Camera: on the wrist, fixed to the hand. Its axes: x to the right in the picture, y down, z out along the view.
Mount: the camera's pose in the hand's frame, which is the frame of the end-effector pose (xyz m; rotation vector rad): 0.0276 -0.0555 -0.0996 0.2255 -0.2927 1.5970
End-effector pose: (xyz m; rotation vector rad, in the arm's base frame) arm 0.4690 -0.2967 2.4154 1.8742 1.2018 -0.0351
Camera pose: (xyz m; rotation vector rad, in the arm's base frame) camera 0.4019 -0.2012 2.4274 2.3978 -0.7073 0.4186
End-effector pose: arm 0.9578 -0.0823 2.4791 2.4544 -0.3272 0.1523
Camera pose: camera 0.9966 0.0163 2.5294 1.7758 -2.3715 0.4847
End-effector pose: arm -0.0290 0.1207 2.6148 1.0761 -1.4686 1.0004
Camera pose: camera 0.0468 0.1985 2.6590 0.0719 2.2762 -1.9440
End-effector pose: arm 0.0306 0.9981 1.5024 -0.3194 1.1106 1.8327
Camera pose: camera 0.0386 0.9430 1.3992 -1.0926 -1.2013 -2.3545
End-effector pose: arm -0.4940 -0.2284 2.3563 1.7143 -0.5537 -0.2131
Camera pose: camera -0.4133 -0.1476 2.3296 0.9874 -2.0014 0.7726
